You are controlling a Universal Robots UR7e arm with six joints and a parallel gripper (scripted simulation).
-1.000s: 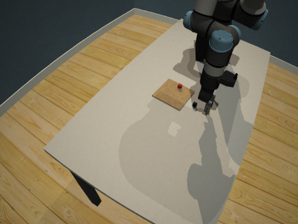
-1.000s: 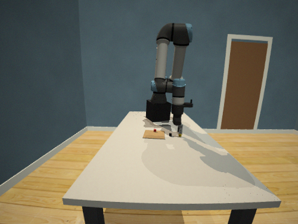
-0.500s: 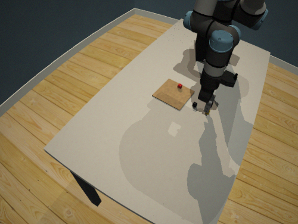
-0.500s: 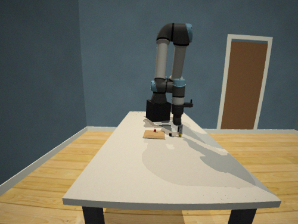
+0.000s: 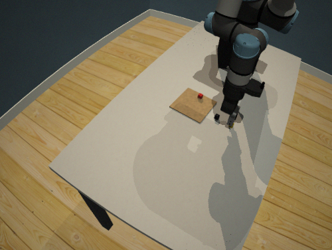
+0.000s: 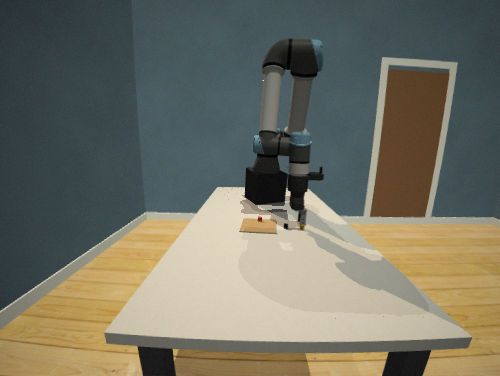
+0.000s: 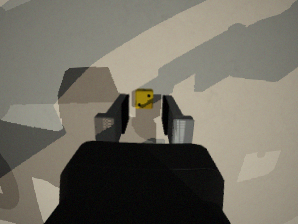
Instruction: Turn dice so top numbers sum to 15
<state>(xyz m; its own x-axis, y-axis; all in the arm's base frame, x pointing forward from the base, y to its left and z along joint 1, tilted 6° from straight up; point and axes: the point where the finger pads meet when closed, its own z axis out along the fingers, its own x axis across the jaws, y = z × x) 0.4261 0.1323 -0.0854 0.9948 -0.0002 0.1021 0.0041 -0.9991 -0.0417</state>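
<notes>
The yellow die is 3 cm below my hand. Round my hand: black die (6 cm to the right, 3 cm below, 1 cm behind); red die (16 cm to the right, 7 cm behind, 3 cm below); brown mat (17 cm to the right, 4 cm below, 2 cm behind).
</notes>
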